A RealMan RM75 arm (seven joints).
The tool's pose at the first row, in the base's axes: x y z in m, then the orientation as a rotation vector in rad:
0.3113, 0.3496, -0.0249, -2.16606, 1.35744, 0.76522
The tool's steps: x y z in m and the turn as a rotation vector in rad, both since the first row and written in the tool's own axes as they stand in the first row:
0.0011, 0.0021, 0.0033, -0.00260, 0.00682, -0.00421
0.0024, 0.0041, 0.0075, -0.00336, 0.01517, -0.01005
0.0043, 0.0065, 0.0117, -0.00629, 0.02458, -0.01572
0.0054, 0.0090, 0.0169, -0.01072, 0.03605, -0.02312
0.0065, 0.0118, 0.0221, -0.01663, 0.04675, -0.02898
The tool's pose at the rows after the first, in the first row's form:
0.3091, 0.3502, -0.0283, -2.17476, 1.35558, 0.75908
0.3069, 0.3512, -0.0324, -2.18388, 1.35270, 0.74925
0.3045, 0.3518, -0.0370, -2.19526, 1.35028, 0.74020
0.3015, 0.3534, -0.0418, -2.21001, 1.34660, 0.72964
0.2983, 0.3549, -0.0466, -2.22459, 1.34416, 0.72160

